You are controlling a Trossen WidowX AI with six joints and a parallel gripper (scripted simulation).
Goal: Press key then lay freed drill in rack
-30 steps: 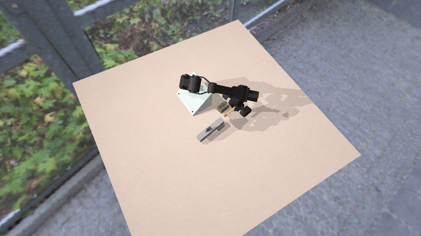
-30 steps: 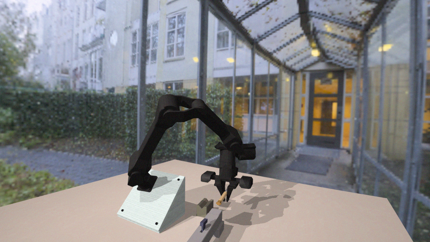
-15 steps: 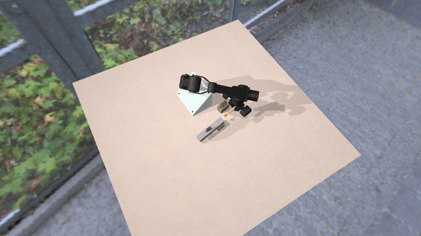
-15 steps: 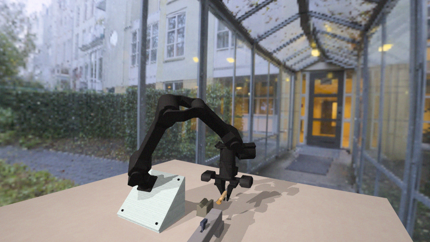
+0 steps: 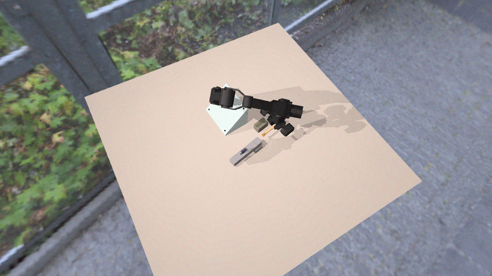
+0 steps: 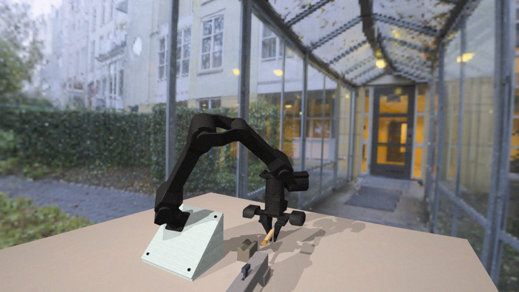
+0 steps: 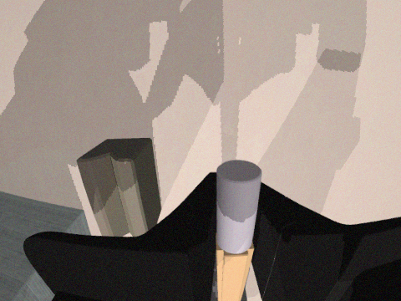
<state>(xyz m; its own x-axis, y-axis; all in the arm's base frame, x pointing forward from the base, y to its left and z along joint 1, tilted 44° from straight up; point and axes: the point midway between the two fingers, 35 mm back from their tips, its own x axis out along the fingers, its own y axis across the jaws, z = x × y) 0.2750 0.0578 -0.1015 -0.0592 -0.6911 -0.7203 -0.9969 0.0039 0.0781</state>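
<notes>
My gripper tip is 40 mm to the left of the drill and 30 mm below it. The rest, counted from my gripper tip: dark blue key: 10 mm ahead, 220 mm to the right; rack: 70 mm behind, 30 mm to the right, 30 mm below.
</notes>
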